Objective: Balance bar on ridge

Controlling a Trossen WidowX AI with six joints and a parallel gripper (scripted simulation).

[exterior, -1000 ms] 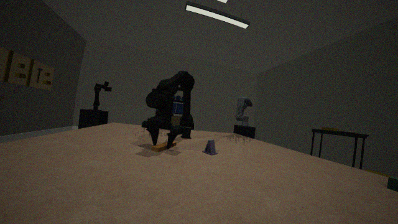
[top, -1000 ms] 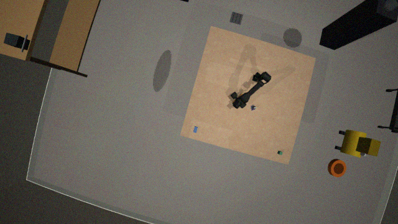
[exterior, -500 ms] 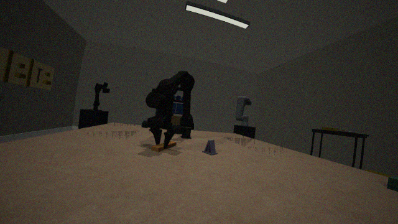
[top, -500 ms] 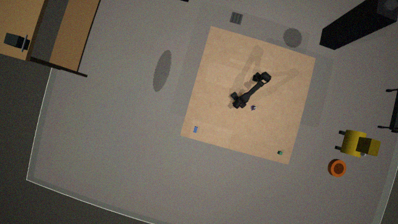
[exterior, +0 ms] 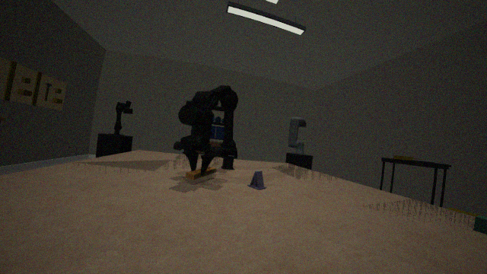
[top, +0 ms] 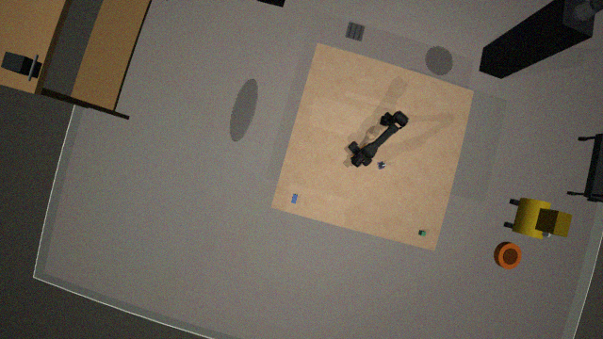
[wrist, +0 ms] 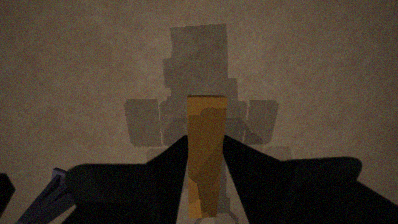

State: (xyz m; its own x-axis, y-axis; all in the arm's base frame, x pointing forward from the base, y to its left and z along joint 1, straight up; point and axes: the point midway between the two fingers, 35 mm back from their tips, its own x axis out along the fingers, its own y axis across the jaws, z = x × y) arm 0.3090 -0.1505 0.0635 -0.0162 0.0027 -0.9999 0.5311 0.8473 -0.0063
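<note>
My gripper tip is 20 mm short of the ridge, 210 mm to the right of it and 30 mm below it. Also, from my gripper tip: small blue block 430 mm ahead, 350 mm to the right, 20 mm below; then bar 20 mm behind, 20 mm to the left; then small green block 430 mm ahead, 650 mm to the left, 10 mm below.
</note>
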